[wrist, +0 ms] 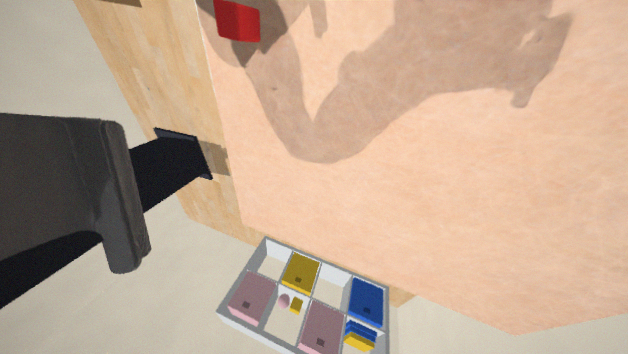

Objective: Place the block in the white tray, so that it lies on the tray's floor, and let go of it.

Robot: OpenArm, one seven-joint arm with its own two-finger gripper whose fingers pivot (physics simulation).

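Observation:
A red block (237,21) sits on the pale peach surface (450,200) at the top left, partly in a dark shadow. A dark grey finger of my gripper fills the left side; its blunt tip points down the view, well apart from the block. The gripper is open, and the block is clear of the visible finger. The other finger cannot be made out. A divided tray with white walls and grey rims (245,329) shows at the bottom; I cannot tell if it is the white tray the task names.
The divided tray holds yellow, pink and blue pieces and a small pink ball (284,300). A strip of wood (165,95) runs along the left edge of the peach surface. A black bar (170,165) reaches over the wood. A large arm-shaped shadow crosses the upper part.

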